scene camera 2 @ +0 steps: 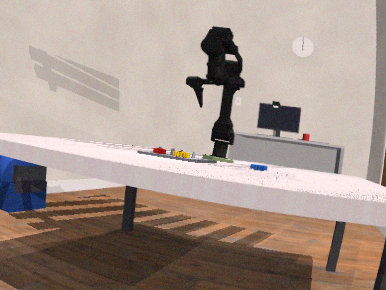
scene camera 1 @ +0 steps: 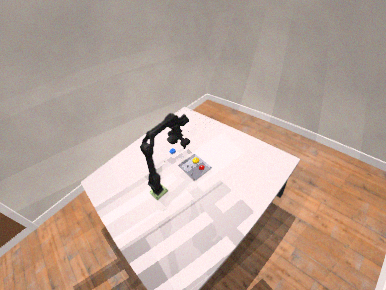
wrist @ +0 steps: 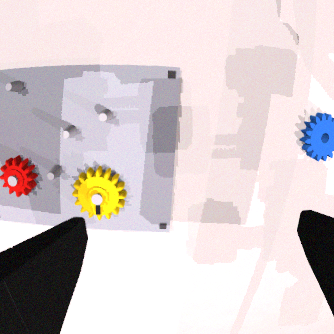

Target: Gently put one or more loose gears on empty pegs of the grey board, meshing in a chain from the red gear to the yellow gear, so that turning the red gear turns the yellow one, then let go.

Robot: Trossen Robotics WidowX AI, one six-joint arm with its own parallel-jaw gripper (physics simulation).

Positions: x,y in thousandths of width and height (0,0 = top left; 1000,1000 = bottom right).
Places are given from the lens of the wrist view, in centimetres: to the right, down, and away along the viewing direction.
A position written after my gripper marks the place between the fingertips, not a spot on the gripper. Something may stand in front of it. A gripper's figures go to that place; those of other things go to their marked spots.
my gripper (wrist: 585,681): 1, 2, 10
grey board (wrist: 415,427): -3, -2, 26
yellow gear (wrist: 274,546): -7, 2, 25
